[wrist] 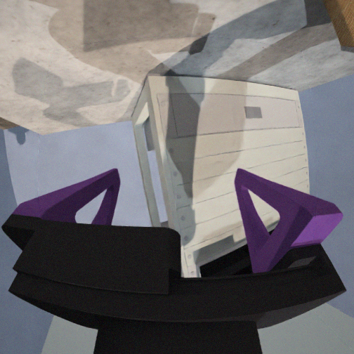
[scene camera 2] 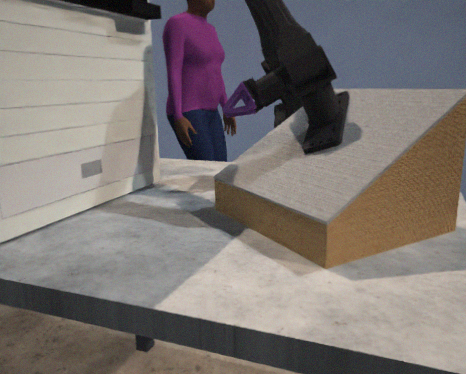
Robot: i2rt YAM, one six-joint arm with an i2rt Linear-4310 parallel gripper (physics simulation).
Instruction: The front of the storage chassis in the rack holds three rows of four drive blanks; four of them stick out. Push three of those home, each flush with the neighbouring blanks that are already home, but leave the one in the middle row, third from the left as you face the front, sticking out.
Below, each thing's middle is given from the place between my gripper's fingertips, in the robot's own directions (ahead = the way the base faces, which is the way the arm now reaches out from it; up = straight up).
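Scene:
Rack (scene camera 2: 80, 151), measured from my hand: 30 cm to the left of it, 28 cm ahead of it, 12 cm above it.

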